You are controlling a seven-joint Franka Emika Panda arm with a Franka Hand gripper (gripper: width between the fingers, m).
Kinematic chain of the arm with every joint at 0, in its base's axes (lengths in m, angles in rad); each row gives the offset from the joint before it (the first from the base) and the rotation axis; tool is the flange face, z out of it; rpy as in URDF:
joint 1: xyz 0 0 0.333 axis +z
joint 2: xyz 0 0 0 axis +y
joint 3: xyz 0 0 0.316 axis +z
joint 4: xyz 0.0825 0 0 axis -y
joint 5: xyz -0.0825 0 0.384 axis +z
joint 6: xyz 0 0 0 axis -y
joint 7: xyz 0.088 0 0 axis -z
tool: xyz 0 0 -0.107 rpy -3.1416 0 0
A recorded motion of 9 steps. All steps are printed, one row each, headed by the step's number.
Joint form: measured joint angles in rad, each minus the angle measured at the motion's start. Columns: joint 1, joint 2, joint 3, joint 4, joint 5, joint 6, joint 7.
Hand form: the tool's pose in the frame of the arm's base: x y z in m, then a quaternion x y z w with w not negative. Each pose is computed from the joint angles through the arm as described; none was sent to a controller.
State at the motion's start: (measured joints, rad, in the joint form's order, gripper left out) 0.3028 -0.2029 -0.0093 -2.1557 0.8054 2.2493 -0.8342
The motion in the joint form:
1: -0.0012 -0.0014 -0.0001 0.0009 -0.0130 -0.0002 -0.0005
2: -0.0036 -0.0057 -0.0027 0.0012 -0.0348 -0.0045 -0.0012
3: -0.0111 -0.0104 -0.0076 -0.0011 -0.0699 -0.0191 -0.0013
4: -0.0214 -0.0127 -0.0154 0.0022 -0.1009 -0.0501 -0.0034
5: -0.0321 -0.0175 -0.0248 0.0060 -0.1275 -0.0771 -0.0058
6: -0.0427 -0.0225 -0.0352 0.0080 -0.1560 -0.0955 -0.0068
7: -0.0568 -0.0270 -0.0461 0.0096 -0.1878 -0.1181 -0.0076
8: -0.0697 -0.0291 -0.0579 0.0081 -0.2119 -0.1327 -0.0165
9: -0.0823 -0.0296 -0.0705 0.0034 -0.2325 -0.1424 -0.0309
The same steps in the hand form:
1: 0.4947 0.1694 0.5249 -0.87505 -0.32240 -0.22150 0.28512
2: 0.4945 0.1665 0.5266 -0.87565 -0.32817 -0.22092 0.27700
3: 0.4940 0.1601 0.5260 -0.87796 -0.33569 -0.21471 0.26532
4: 0.4942 0.1523 0.5257 -0.87983 -0.34302 -0.20416 0.25797
5: 0.4944 0.1429 0.5273 -0.88162 -0.34755 -0.19706 0.25124
6: 0.4950 0.1323 0.5287 -0.88436 -0.34971 -0.19229 0.24213
7: 0.4954 0.1197 0.5291 -0.88800 -0.35105 -0.18505 0.23231
8: 0.4964 0.1069 0.5276 -0.89077 -0.35215 -0.18009 0.22381
9: 0.4973 0.0937 0.5241 -0.89313 -0.35332 -0.17576 0.21586

